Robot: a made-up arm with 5 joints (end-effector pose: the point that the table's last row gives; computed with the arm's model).
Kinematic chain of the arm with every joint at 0, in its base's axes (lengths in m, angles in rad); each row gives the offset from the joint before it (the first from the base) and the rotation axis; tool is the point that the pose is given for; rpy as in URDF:
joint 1: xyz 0.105 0 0.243 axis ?
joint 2: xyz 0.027 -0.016 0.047 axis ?
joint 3: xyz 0.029 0 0.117 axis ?
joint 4: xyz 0.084 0 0.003 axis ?
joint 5: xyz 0.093 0.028 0 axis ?
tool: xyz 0 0 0 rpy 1.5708 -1.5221 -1.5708
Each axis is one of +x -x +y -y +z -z.
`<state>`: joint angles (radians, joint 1 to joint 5).
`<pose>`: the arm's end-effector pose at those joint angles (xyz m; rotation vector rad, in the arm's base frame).
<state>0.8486 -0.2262 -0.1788 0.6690 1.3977</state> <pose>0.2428 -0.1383 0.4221 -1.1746 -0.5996 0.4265</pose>
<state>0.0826 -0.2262 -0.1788 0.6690 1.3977</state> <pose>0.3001 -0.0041 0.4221 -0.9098 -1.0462 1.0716</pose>
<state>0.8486 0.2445 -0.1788 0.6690 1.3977</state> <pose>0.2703 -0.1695 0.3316 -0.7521 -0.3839 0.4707</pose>
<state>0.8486 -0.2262 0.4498 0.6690 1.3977</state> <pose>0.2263 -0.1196 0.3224 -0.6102 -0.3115 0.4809</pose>
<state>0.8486 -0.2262 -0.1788 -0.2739 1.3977</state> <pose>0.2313 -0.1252 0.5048 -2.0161 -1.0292 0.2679</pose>
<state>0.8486 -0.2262 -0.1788 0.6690 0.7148</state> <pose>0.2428 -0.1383 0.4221 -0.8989 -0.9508 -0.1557</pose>
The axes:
joint 1: -z
joint 2: +y
joint 3: +y
joint 4: +y
joint 5: -x

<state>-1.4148 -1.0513 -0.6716 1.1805 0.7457</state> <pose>0.0937 0.0056 0.5038 0.8360 -2.2286 1.1702</pose>
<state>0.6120 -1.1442 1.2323 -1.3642 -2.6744</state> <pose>0.1474 -0.0151 0.4494 -2.6800 1.5176 0.4550</pose>
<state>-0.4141 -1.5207 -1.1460 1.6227 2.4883</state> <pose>-0.0076 -0.0364 0.4410 -2.5136 -1.5691 0.7908</pose>
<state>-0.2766 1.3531 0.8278 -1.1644 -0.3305</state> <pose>0.2468 0.0527 0.1373 0.1786 -0.5250 -0.1000</pose>
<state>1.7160 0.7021 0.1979 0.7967 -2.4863</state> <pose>0.0926 -0.1676 0.2044 0.0599 -0.1380 2.0291</pose>
